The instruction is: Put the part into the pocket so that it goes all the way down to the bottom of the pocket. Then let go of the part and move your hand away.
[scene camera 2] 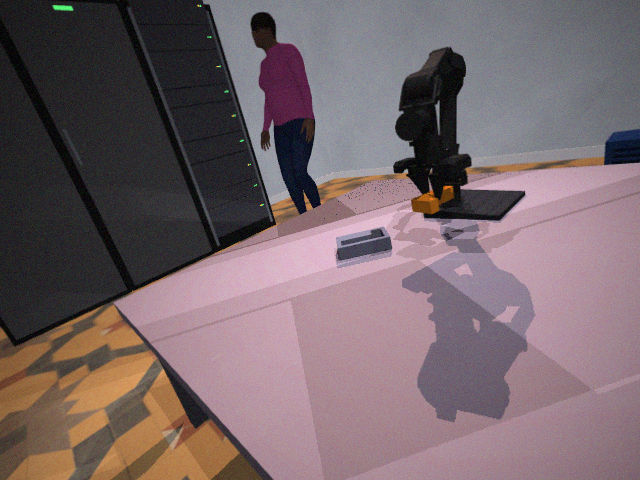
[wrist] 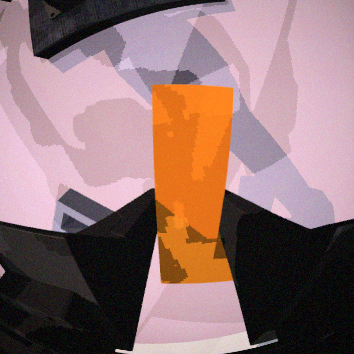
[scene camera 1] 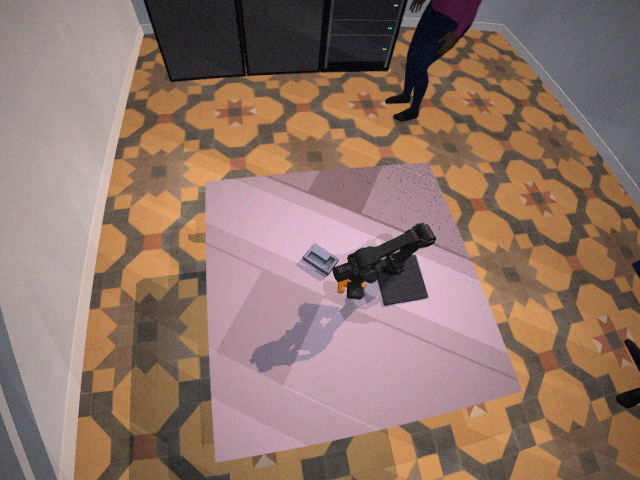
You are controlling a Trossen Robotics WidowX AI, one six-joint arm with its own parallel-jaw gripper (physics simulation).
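Frame: origin at the arm's base, x ahead, y left, z up, level; centimetres.
Seen in the pictures: gripper, between the fingertips: [wrist: 186,195] [scene camera 1: 351,283]; arm's base, origin of its link: [scene camera 2: 450,203] [scene camera 1: 390,269].
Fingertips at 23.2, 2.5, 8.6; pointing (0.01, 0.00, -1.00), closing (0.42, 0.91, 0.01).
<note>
Offsets run from my fingertips to a thing's top centre, as dx, dy, dz. Level surfaces: height alone.
The orange part {+0.7, +1.3, +1.8} [scene camera 1: 342,286] [scene camera 2: 424,204] [wrist: 191,150] is held above the table, long and blocky in the wrist view, with a stretch of it hidden behind the fingers. My gripper [scene camera 1: 352,287] [scene camera 2: 434,193] [wrist: 186,195] is shut on it, with one finger on each side. The grey-blue block with the pocket {+6.0, -18.4, -7.4} [scene camera 1: 326,267] [scene camera 2: 364,251] [wrist: 87,201] stands on the table, apart from the part, up and to the left of it in scene camera 1. Its pocket opening faces up. In the wrist view the left finger hides much of the block.
The arm's black base plate [scene camera 1: 404,289] [scene camera 2: 496,206] [wrist: 75,37] lies beside the gripper on the pink table {dz -11.0} [scene camera 1: 361,392] [scene camera 2: 217,372]. Dark cabinets [scene camera 1: 206,41] [scene camera 2: 67,155] and a person in a pink top [scene camera 1: 421,62] [scene camera 2: 286,87] stand beyond the table.
</note>
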